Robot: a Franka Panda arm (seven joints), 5 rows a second.
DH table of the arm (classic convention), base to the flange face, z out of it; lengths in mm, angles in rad. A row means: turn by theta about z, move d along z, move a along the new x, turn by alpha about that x. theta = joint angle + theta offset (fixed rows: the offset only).
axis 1: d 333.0, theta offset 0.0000, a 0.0, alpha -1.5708
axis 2: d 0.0, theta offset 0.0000, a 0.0, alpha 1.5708
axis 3: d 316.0, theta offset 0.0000, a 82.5, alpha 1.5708
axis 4: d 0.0, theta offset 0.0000, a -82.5, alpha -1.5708
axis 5: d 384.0, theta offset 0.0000, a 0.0, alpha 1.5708
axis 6: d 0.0, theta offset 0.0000, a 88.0, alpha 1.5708
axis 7: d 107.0, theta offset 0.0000, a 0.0, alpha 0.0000
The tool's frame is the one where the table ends.
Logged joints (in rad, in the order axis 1, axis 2, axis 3, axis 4, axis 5, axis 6, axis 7), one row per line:
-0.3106, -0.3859, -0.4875, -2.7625, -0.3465, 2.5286, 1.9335
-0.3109, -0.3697, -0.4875, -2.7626, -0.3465, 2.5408, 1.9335
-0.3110, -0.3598, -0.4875, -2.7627, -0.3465, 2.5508, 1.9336
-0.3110, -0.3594, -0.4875, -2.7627, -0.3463, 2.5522, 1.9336
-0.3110, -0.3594, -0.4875, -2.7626, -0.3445, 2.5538, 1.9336
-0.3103, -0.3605, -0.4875, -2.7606, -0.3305, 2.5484, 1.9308
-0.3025, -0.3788, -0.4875, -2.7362, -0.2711, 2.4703, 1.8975
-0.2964, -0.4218, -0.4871, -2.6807, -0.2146, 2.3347, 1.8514
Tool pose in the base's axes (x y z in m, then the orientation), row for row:
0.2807, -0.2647, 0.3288, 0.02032, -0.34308, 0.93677, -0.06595
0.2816, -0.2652, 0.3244, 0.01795, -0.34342, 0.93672, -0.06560
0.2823, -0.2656, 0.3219, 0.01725, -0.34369, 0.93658, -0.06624
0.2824, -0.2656, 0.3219, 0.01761, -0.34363, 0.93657, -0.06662
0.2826, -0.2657, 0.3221, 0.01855, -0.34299, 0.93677, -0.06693
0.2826, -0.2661, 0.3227, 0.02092, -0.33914, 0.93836, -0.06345
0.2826, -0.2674, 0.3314, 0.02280, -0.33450, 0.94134, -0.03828
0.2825, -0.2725, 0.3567, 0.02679, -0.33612, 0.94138, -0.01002
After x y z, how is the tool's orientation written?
As a quaternion, w x y z.
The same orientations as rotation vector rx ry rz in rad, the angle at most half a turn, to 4 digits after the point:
-1.0641, 2.9055, -0.2045
-1.0667, 2.9096, -0.2038
-1.0680, 2.9105, -0.2058
-1.0676, 2.9098, -0.2070
-1.0650, 2.9087, -0.2078
-1.0515, 2.9093, -0.1967
-1.0359, 2.9151, -0.1185
-1.0383, 2.9080, -0.0310

